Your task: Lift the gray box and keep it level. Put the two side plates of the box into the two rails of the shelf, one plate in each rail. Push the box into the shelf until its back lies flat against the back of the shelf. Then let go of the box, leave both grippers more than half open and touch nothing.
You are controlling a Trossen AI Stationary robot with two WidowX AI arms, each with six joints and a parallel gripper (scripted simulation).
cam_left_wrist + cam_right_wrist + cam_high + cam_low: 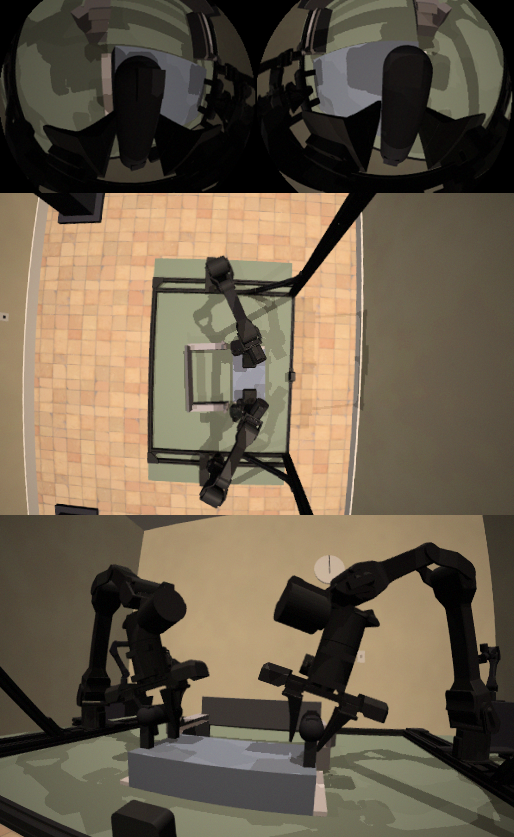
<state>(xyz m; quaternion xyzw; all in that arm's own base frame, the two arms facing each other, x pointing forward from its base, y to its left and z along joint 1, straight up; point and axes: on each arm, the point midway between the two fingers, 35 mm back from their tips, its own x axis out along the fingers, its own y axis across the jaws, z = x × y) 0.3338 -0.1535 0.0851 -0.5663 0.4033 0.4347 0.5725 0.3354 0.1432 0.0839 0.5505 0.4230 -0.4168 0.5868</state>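
Right now the box is 12 cm to the left of my right hand and 5 cm below it.
Right now the box is 120 mm to the right of my left hand, 50 mm below it and 10 mm ahead of it.
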